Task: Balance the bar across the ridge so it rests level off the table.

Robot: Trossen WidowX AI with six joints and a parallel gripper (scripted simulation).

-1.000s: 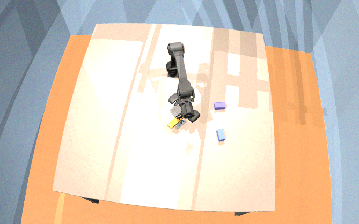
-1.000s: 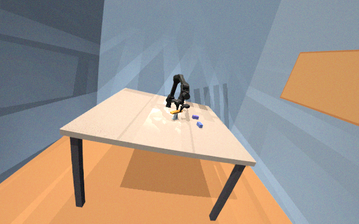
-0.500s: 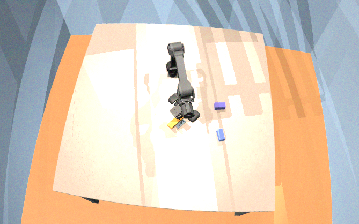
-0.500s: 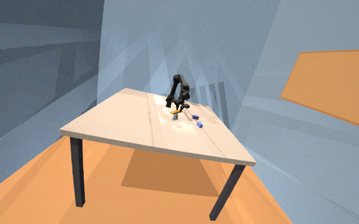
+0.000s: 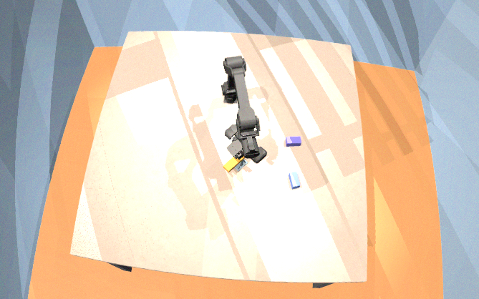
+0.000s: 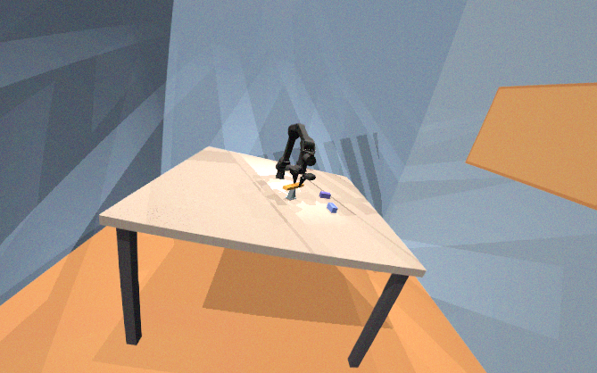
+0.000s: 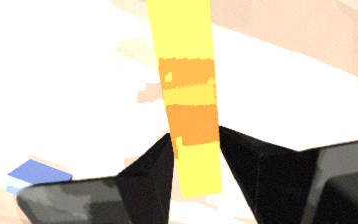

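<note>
Right now my gripper tip is 20 mm short of the bar and 20 mm to the left of it.
</note>
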